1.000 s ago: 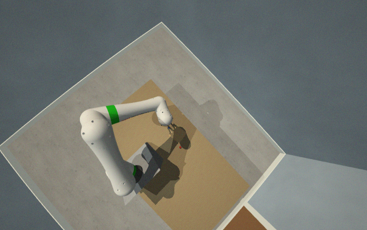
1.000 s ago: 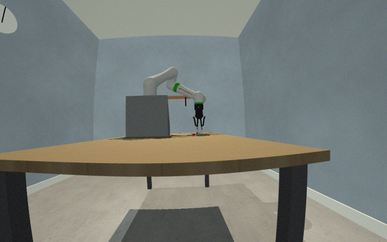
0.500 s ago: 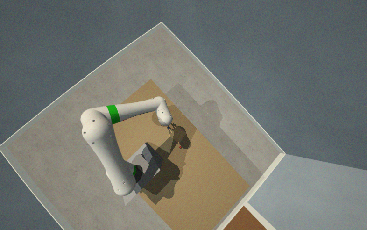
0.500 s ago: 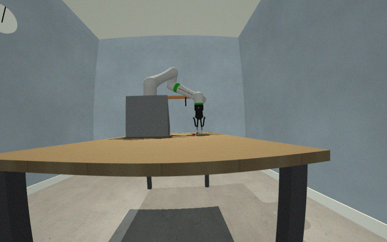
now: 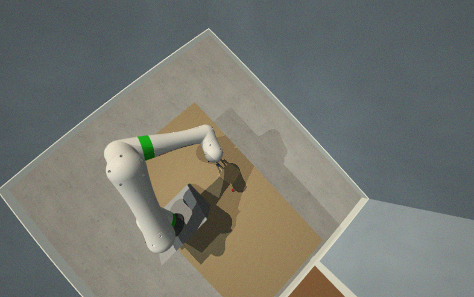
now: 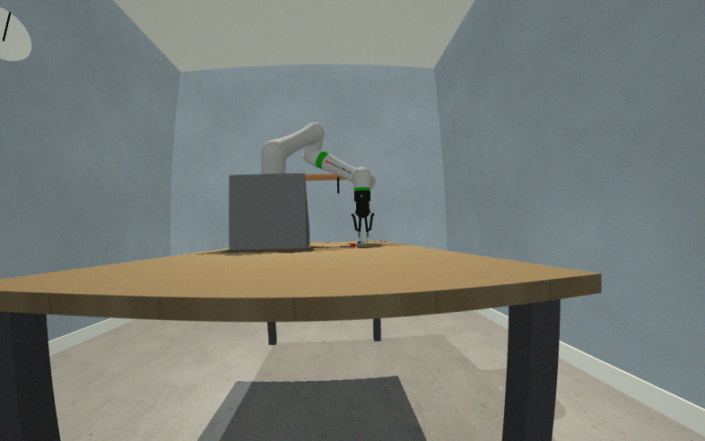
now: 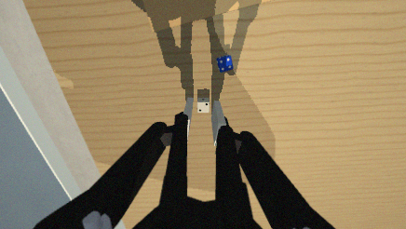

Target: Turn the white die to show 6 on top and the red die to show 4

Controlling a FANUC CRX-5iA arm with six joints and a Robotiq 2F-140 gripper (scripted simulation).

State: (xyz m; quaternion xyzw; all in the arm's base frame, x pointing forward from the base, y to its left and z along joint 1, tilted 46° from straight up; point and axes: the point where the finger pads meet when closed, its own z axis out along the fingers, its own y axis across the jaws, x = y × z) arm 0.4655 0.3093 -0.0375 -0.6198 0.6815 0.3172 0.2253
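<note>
The white die lies 10 mm to the right of my hand and 30 mm below it. The rest, counted from my hand: blue die (30 mm behind, 60 mm to the right, 30 mm below); then red die (70 mm behind, 300 mm to the right, 30 mm below); then tan mat (180 mm to the right, 30 mm below).
</note>
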